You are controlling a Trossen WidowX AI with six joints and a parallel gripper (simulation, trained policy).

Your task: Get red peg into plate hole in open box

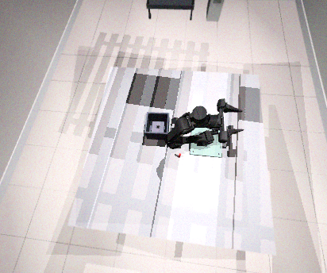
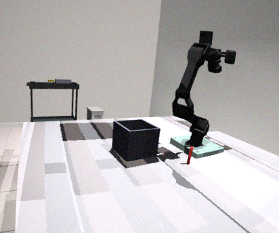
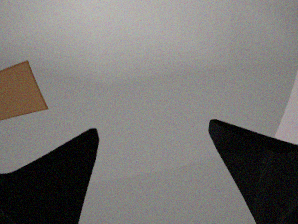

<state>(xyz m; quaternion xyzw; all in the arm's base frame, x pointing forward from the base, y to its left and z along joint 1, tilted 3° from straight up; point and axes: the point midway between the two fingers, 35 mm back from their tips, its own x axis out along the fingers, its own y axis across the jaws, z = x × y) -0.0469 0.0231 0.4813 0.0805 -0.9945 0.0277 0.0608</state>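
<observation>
Now: gripper tip 47 cm above the red peg, 23 cm short of it and 10 cm to the right of it. Round my gripper tip: pale plate: 47 cm below, 43 cm ahead, 8 cm to the right.
</observation>
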